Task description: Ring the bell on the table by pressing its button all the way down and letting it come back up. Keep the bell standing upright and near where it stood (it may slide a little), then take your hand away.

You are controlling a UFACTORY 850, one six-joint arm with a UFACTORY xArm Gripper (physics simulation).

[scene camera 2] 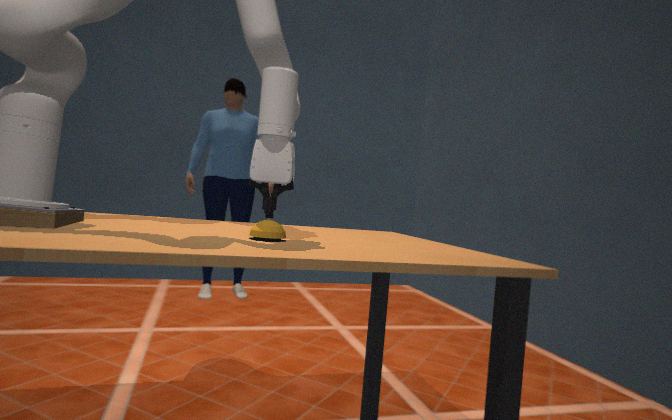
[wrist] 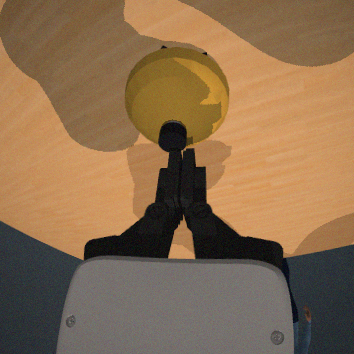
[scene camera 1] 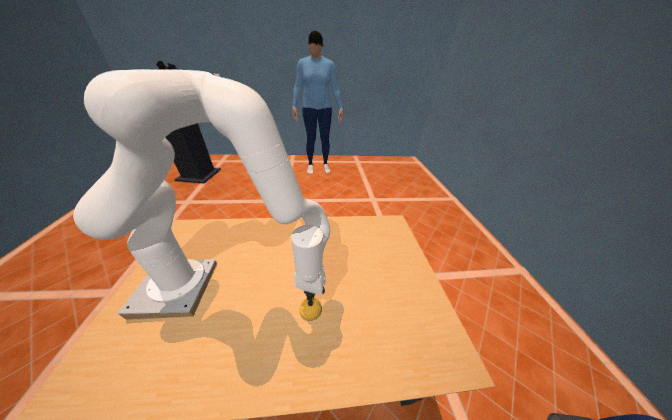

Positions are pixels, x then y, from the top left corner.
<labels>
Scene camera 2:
my gripper: 268, 213
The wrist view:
my gripper: 183, 161
yellow dome bell: 172, 84
</labels>
